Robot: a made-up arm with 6 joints.
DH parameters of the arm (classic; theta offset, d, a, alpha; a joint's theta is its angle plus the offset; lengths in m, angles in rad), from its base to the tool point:
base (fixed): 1.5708 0 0.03 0
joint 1: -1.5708 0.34 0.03 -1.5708
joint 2: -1.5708 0 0.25 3.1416
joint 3: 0 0.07 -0.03 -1.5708
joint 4: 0 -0.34 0.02 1.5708
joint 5: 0 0.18 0.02 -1.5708
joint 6: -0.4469 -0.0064 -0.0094 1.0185
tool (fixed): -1.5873 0.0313 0 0
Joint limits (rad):
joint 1: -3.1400..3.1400
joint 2: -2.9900..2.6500
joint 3: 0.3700..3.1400
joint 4: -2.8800..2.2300
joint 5: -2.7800..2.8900
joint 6: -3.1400..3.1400
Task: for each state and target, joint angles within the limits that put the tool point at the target. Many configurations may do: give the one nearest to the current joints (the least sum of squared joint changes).
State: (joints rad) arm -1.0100 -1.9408 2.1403 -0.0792 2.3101 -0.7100
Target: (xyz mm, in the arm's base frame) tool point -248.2 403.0 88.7
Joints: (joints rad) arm -1.5242 -1.3229 2.7397 0.3719 2.3292 -0.8026
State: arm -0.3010 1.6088 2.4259 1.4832 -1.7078 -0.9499
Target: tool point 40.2 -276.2 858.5
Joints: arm -0.9674 0.8685 1.9017 0.9931 -1.8033 -0.8582
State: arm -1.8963 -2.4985 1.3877 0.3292 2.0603 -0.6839
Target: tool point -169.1 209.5 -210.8
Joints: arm -1.8243 -2.4221 2.0537 0.6250 2.0428 -0.7234
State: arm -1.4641 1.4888 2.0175 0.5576 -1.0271 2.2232
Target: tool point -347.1 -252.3 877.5
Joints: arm -1.8539 0.6580 1.6901 0.0650 -1.5011 2.1074
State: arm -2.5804 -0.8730 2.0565 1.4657 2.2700 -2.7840
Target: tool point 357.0 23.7 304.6
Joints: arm -3.1400 -0.6553 2.9449 2.1169 2.0460 -2.8984
